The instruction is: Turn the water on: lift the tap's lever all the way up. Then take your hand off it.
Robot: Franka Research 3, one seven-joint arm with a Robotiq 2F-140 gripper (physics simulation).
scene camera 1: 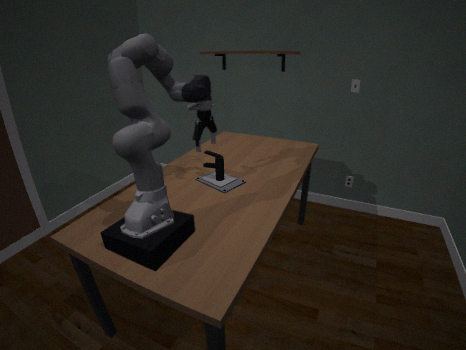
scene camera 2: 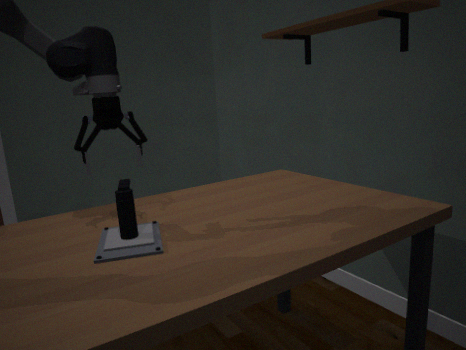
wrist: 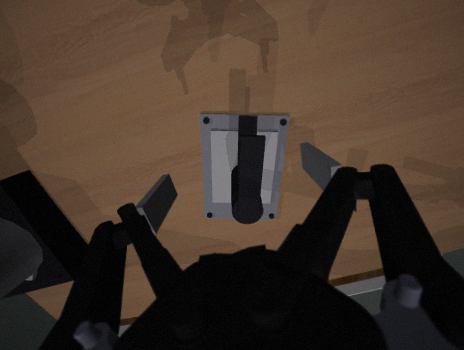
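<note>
A black tap point(scene camera 1: 219, 170) point(scene camera 2: 127, 215) stands upright on a grey and white base plate point(scene camera 1: 235, 184) point(scene camera 2: 102, 254) point(wrist: 206, 165). Its flat lever point(scene camera 1: 213, 154) point(scene camera 2: 124, 184) point(wrist: 251, 165) slopes gently upward from the top of the body to its free end, above the short spout point(scene camera 1: 209, 165) point(wrist: 247, 125). My gripper point(scene camera 1: 206, 143) point(scene camera 2: 114, 163) point(wrist: 235, 170) is open and empty. It points down and hangs above the tap, apart from the lever. In the wrist view the tap lies between the two finger pads, lower than they are, and the lever hides part of the spout.
The wooden table point(scene camera 1: 200, 225) point(scene camera 2: 300, 225) point(wrist: 100, 100) carries the tap and my arm's black base block point(scene camera 1: 150, 245) point(wrist: 45, 225). A wall shelf point(scene camera 1: 250, 52) point(scene camera 2: 345, 20) is mounted higher up, beyond the table.
</note>
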